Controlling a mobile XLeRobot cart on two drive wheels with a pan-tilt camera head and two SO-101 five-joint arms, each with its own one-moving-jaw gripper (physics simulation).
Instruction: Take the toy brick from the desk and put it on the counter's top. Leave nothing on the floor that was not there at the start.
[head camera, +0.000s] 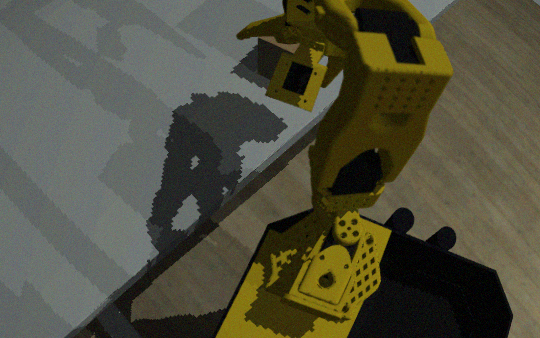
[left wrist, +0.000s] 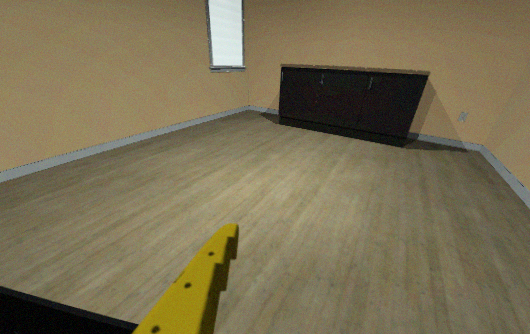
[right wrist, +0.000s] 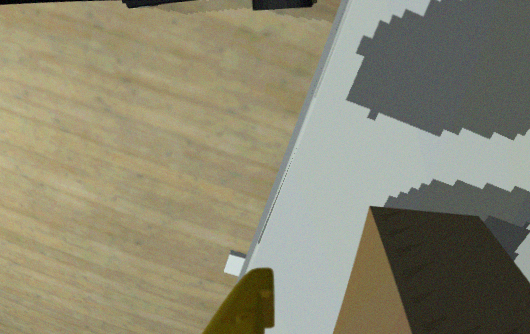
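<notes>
The toy brick (head camera: 265, 59) (right wrist: 440, 270), a block with a tan side and a dark side, rests on the pale desk (head camera: 75, 100) (right wrist: 310, 200) near its edge. In the head view it is partly hidden by my right gripper (head camera: 283, 59) (right wrist: 252, 300), which is open, with one jaw showing in the right wrist view. That jaw lies to the left of the brick there, with a gap between them. My left gripper (left wrist: 210, 270) is open and empty over the floor. The counter (left wrist: 340, 102), a dark cabinet with a brown top, stands far off against the wall.
The desk edge (right wrist: 295, 132) runs diagonally beside the wood floor (head camera: 480, 130) (left wrist: 280, 200) (right wrist: 125, 150). My cart's black tray (head camera: 450, 280) and right arm base (head camera: 325, 275) stand close to the desk. A small white piece (right wrist: 234, 265) shows past the desk edge. A window (left wrist: 226, 32) is in the far wall.
</notes>
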